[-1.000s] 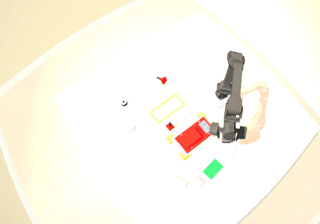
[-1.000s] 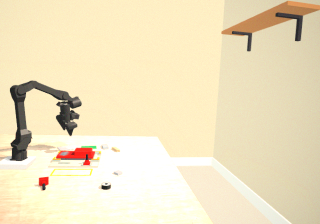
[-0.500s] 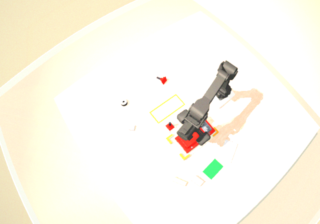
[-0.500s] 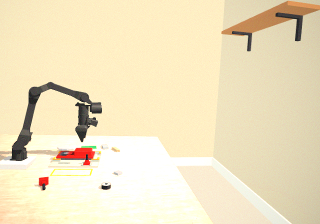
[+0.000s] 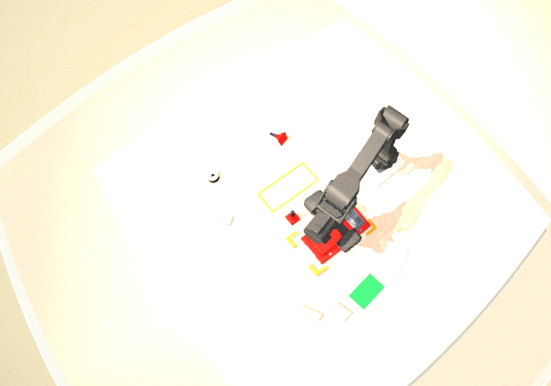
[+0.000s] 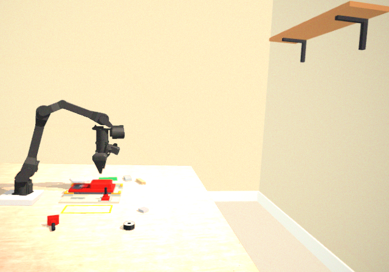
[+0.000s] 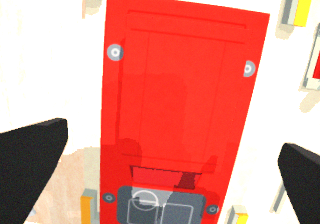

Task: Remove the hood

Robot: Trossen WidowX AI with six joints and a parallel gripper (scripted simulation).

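Now: the red hood 6 cm below my gripper tip. From my gripper tip the other things lie so: green patch 4 cm behind, 21 cm to the left, 10 cm below; black wheel 23 cm ahead, 37 cm to the right, 9 cm below.
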